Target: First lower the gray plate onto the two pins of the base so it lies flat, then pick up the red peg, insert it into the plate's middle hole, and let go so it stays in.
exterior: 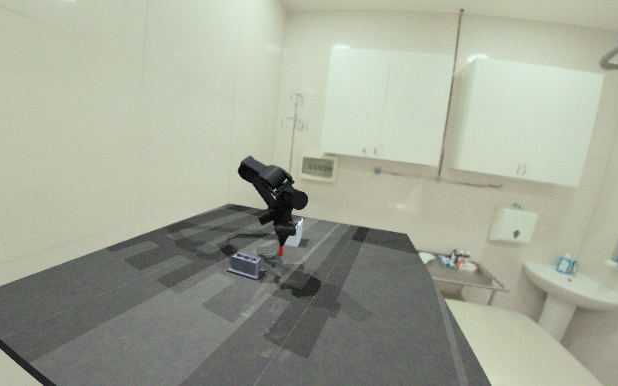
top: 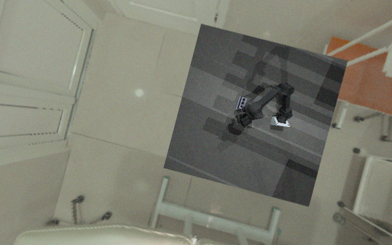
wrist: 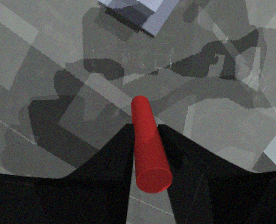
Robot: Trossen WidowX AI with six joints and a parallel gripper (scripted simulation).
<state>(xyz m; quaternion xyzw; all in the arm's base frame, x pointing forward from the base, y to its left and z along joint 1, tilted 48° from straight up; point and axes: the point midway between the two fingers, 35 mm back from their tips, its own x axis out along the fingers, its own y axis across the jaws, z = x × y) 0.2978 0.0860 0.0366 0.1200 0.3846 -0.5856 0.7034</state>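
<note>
Now: the gray plate 12 cm to the right of my gripper tip, 7 cm below it and 3 cm ahead of it. The rest, counted from my gripper tip: base (12 cm to the right, 11 cm below, 3 cm ahead); then red peg (right at my gripper tip).
</note>
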